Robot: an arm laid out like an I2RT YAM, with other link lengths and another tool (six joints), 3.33 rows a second.
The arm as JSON. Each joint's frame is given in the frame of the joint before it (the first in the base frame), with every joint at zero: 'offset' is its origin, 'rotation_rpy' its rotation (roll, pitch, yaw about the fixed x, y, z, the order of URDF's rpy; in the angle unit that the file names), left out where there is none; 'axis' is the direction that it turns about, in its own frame. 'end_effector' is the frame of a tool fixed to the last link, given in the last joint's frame.
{
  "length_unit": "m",
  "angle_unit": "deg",
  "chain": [
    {
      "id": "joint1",
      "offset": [
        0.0,
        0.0,
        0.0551
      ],
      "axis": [
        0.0,
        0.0,
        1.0
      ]
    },
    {
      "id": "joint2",
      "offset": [
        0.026,
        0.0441,
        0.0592
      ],
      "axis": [
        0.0,
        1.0,
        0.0
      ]
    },
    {
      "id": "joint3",
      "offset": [
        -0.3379,
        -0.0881,
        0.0
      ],
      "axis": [
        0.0,
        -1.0,
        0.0
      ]
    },
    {
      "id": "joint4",
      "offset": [
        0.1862,
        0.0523,
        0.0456
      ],
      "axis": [
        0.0,
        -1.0,
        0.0
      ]
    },
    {
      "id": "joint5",
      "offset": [
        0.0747,
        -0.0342,
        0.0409
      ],
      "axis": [
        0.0,
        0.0,
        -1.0
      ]
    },
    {
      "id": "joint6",
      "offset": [
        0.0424,
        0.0,
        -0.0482
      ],
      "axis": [
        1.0,
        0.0,
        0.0
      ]
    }
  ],
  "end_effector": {
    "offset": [
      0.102,
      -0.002,
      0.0
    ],
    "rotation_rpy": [
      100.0,
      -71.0,
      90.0
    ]
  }
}
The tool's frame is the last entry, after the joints.
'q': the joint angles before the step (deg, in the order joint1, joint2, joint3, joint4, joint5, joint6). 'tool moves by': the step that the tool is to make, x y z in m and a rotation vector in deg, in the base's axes. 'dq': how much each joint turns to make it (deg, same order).
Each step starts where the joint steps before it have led.
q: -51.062 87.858 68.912 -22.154 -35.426 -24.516
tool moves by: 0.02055 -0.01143 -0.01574 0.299 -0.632 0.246
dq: 1.550 3.865 -1.597 6.595 0.551 1.666
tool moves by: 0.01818 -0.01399 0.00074 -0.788 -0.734 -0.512
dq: 1.063 3.154 2.650 2.276 1.200 1.236
